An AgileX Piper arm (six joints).
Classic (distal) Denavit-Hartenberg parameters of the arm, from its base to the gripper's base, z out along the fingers. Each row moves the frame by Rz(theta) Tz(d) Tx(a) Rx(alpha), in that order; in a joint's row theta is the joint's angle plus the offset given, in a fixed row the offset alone. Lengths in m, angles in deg.
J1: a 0, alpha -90, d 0.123, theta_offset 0
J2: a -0.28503, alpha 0, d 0, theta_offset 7.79
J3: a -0.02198, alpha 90, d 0, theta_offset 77.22
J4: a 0, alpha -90, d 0.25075, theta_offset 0
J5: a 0, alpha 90, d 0, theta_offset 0
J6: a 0, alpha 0, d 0.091, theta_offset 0
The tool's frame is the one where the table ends.
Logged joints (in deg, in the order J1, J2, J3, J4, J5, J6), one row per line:
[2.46, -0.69, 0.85, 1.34, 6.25, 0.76]
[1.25, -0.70, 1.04, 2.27, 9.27, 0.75]
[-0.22, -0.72, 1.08, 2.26, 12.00, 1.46]
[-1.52, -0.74, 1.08, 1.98, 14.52, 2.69]
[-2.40, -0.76, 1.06, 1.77, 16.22, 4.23]
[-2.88, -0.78, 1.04, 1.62, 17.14, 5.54]
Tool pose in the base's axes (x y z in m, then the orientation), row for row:
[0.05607, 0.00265, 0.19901, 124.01, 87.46, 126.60]
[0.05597, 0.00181, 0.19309, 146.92, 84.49, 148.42]
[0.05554, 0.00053, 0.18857, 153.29, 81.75, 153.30]
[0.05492, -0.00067, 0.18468, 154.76, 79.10, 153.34]
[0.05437, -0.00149, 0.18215, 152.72, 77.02, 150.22]
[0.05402, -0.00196, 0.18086, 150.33, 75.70, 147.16]
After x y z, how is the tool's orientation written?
As angles about the fixed x, y, z axes (roll, pitch, yaw), in degrees.
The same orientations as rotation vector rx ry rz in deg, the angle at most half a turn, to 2 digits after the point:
[-0.41, 91.44, 3.67]
[1.15, 94.63, 3.53]
[2.96, 97.33, 2.97]
[4.97, 99.74, 2.70]
[7.01, 101.29, 3.00]
[8.55, 102.06, 3.45]

